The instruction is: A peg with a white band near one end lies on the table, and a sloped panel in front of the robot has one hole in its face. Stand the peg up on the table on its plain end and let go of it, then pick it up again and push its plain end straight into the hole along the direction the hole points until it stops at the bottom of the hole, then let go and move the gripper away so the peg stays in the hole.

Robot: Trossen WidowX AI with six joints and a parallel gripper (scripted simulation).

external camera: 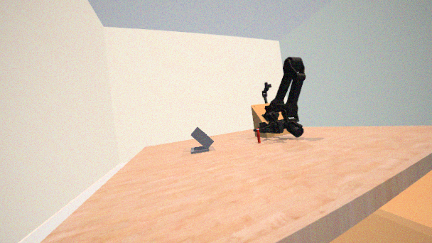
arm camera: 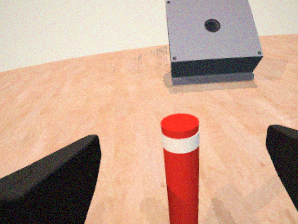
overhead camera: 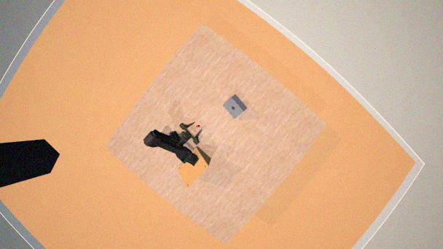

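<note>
My gripper tip is now 1 cm past the peg and 1 cm above it. Round my gripper tip: grey sloped panel: 27 cm ahead, 13 cm to the right.
</note>
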